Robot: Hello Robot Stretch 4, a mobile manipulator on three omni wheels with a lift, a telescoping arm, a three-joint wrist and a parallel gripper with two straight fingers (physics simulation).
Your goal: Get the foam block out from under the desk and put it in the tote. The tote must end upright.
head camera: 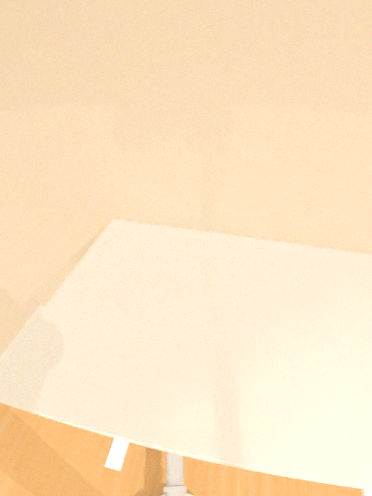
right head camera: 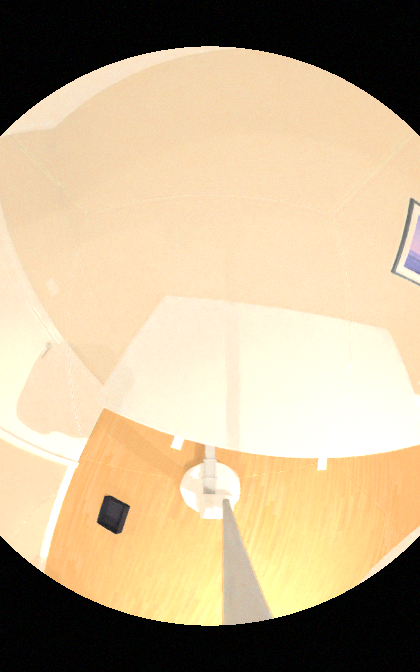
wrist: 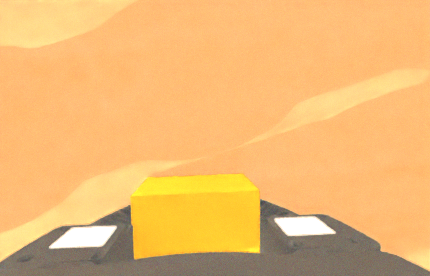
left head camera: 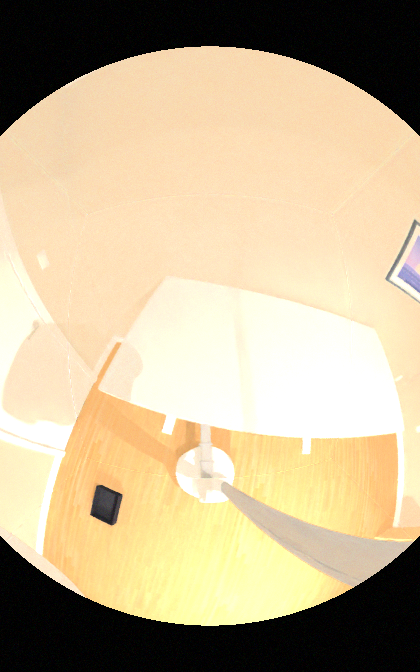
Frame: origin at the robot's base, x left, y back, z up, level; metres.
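Seen in the pictures: gripper, fingertip midpoint: [wrist: 197,215].
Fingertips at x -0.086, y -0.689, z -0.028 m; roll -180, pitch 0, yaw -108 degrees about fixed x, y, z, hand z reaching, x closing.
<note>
Pixels of each thing's middle, then the offset from my fingertips to it. Level surfaces: height alone.
- yellow foam block at the middle of its body: [wrist: 198,262] dx -0.018, dy +0.006, dz +0.023 m
- white desk at its surface level: dz +0.950 m
- black tote at the middle of its body: [right head camera: 112,514] dx +0.862, dy +1.086, dz +0.050 m
The yellow foam block [wrist: 196,225] is between the two dark fingers of my gripper [wrist: 197,215] in the wrist view, near the bottom. The fingers press on its left and right sides, so the gripper is shut on it. The orange wooden floor is behind the block. The white desk [head camera: 200,325] [left head camera: 290,370] [right head camera: 300,385] hides the gripper and block from the head views. The black tote [left head camera: 106,505] [right head camera: 113,514] stands on the floor at the lower left of the side head views, apart from the desk, and looks upright with its open top showing.
My arm [head camera: 174,469] [left head camera: 206,440] [right head camera: 209,467] reaches under the desk's front edge. White desk supports [head camera: 116,454] [left head camera: 306,446] [right head camera: 322,464] show below that edge. My round white base [left head camera: 190,485] [right head camera: 192,492] is in front of the desk, right of the tote. Walls stand behind and at the left.
</note>
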